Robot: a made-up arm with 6 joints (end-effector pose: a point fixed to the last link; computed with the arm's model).
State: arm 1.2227 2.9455 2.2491 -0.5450 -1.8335 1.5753
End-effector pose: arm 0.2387 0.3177 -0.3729 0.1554 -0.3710 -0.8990 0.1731
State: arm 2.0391 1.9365 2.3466 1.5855 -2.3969 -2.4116
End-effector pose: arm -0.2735 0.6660 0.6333 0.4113 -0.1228 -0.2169 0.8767
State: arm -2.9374 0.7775 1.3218 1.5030 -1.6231 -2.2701
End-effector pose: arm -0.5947 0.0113 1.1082 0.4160 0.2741 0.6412 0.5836
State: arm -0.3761 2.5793 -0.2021 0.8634 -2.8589 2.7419
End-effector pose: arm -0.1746 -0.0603 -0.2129 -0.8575 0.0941 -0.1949 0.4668
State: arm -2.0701 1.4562 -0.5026 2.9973 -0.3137 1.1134
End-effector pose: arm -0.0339 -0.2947 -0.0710 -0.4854 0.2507 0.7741 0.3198
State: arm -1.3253 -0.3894 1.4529 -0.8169 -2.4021 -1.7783
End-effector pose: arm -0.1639 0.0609 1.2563 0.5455 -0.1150 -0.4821 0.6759
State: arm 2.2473 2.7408 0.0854 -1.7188 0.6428 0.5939
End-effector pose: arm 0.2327 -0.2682 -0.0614 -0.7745 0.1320 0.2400 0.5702
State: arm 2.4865 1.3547 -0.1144 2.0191 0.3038 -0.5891
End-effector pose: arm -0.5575 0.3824 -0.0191 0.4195 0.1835 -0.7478 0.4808
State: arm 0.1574 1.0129 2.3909 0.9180 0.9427 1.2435
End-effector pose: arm 0.3392 -0.0496 1.1673 0.6548 0.5463 0.5211 0.0345
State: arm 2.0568 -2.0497 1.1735 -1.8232 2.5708 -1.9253
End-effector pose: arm 0.3804 -0.7116 0.3973 0.1627 -0.2171 0.7033 0.6570
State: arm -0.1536 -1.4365 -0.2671 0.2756 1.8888 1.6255
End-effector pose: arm -0.2751 -0.1130 0.9624 0.3284 0.5778 0.7229 0.1890
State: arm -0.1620 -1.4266 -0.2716 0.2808 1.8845 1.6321
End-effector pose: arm -0.2691 -0.1115 0.9651 0.3389 0.5741 0.7212 0.1883
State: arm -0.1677 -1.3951 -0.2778 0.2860 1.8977 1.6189
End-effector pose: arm -0.2507 -0.1129 0.9715 0.3510 0.5804 0.7113 0.1843
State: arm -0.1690 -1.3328 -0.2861 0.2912 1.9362 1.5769
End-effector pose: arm -0.2143 -0.1186 0.9815 0.3643 0.6014 0.6892 0.1749
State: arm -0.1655 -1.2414 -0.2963 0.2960 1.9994 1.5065
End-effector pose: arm -0.1604 -0.1283 0.9914 0.3765 0.6361 0.6545 0.1591
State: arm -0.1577 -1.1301 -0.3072 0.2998 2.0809 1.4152
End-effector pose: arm -0.0943 -0.1406 0.9963 0.3838 0.6795 0.6100 0.1375
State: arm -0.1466 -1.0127 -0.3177 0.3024 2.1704 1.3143
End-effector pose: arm -0.0248 -0.1529 0.9931 0.3840 0.7249 0.5606 0.1127
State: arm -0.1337 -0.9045 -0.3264 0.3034 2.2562 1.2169
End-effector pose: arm 0.0385 -0.1633 0.9829 0.3769 0.7660 0.5132 0.0887
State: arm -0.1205 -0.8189 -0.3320 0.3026 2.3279 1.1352
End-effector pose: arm 0.0876 -0.1704 0.9702 0.3650 0.7981 0.4743 0.0698
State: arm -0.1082 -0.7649 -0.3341 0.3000 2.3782 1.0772
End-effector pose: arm 0.1183 -0.1740 0.9600 0.3516 0.8197 0.4484 0.0588
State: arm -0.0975 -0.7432 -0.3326 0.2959 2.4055 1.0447
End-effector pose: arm 0.1310 -0.1748 0.9556 0.3395 0.8314 0.4364 0.0559
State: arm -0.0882 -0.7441 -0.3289 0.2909 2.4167 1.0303
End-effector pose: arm 0.1312 -0.1741 0.9558 0.3289 0.8366 0.4341 0.0586
